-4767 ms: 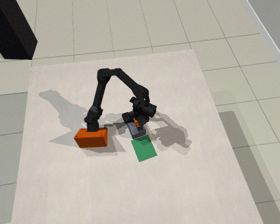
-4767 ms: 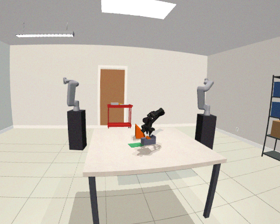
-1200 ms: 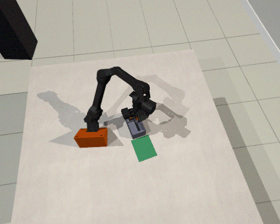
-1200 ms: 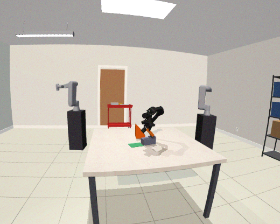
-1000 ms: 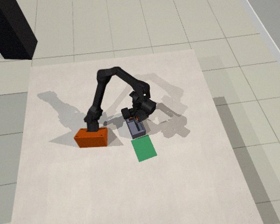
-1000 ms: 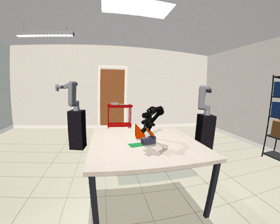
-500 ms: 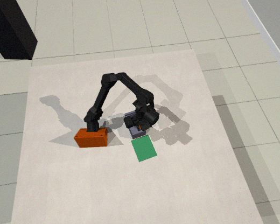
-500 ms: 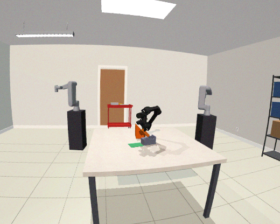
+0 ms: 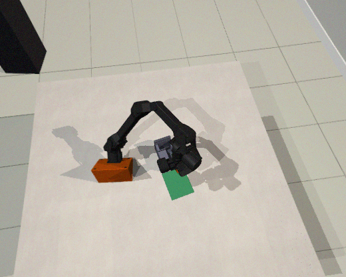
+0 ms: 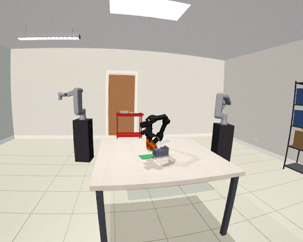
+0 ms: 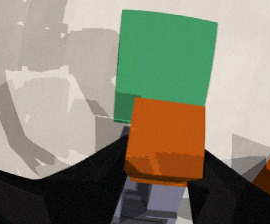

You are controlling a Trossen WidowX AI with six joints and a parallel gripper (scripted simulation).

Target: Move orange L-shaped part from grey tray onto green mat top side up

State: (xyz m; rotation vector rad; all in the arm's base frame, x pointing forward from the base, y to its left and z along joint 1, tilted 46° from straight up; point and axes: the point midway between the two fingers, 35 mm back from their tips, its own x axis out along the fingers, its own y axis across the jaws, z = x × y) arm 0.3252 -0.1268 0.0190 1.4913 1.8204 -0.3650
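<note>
Right now my gripper tip is 17 cm above the green mat and 2 cm to the left of it. Round my gripper tip: orange L-shaped part 3 cm below, 3 cm behind, 2 cm to the left.
</note>
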